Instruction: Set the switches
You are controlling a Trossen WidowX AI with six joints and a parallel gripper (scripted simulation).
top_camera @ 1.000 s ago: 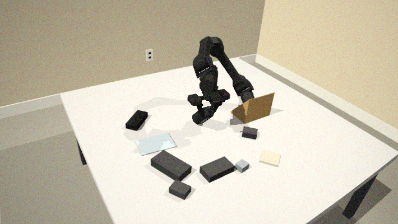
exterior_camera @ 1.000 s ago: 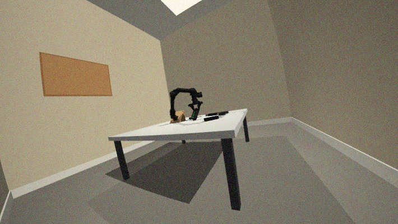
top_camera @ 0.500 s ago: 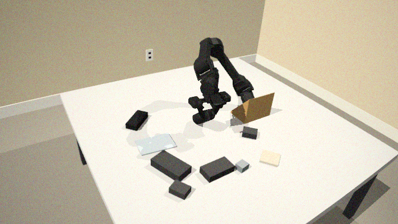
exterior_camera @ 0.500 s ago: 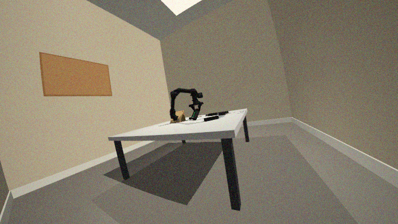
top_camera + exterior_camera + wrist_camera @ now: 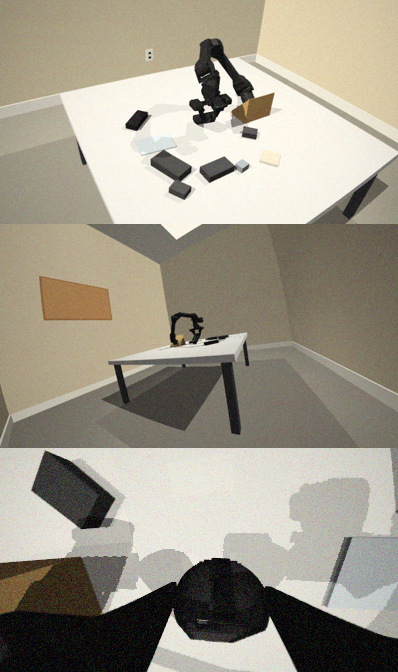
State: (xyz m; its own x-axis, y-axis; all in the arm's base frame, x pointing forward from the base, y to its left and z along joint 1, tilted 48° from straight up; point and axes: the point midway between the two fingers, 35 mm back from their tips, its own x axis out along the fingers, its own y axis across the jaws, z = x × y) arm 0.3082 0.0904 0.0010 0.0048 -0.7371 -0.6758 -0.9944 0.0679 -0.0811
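My gripper tip is 170 mm past the dark cube, 100 mm to the right of it and 70 mm above it. Round my gripper tip: pale blue plate (250 mm ahead, 50 mm to the right, 90 mm below); cream tile (140 mm behind, 280 mm to the left, 80 mm below); grey cube (10 mm ahead, 260 mm to the left, 80 mm below).
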